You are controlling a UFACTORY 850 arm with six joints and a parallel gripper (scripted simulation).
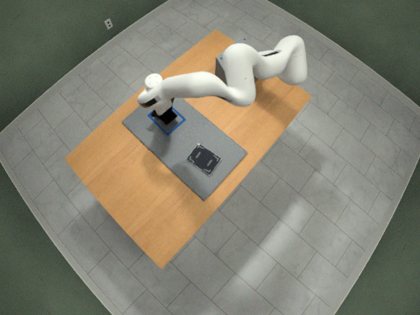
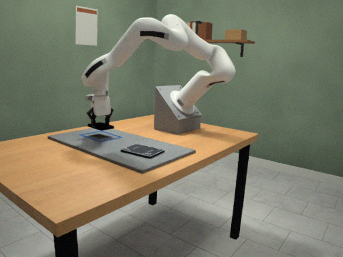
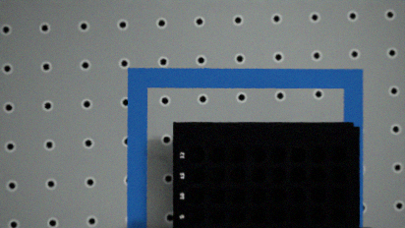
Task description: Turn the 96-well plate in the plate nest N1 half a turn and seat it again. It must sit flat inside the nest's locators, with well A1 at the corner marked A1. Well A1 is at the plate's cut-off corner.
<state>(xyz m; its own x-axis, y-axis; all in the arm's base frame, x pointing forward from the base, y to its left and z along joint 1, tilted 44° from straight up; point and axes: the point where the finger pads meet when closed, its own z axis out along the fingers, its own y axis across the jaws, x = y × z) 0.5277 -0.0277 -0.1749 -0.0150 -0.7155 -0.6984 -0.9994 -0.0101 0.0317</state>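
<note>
Now: the plate nest N1 30 mm ahead of my hand, 350 mm to the left of it and 60 mm below it. Round my hand: 96-well plate 10 mm below.
</note>
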